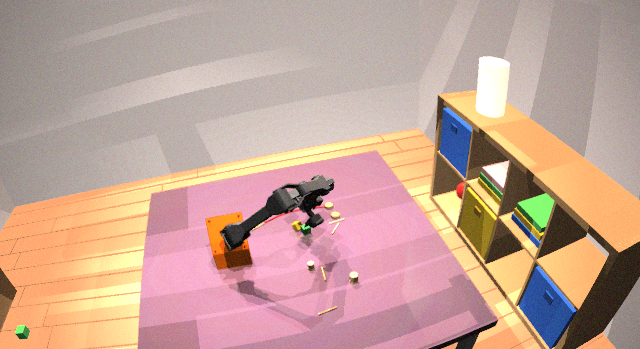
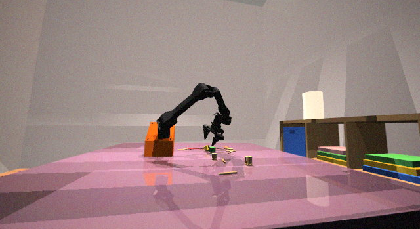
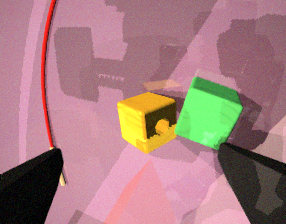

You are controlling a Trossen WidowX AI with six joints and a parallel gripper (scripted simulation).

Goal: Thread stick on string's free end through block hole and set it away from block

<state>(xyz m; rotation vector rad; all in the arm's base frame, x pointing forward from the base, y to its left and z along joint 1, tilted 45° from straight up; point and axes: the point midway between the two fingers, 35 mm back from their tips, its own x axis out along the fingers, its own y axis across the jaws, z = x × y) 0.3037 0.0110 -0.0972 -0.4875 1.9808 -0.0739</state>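
My gripper tip is 2 cm short of the green cube, 2 cm to the left of it and 4 cm above it. Also, from my gripper tip: thin wooden stick: 15 cm behind, 10 cm to the left, 6 cm below; yellow wooden block: 1 cm to the left, 4 cm below; round wooden button: 18 cm ahead, 10 cm to the left, 5 cm below.
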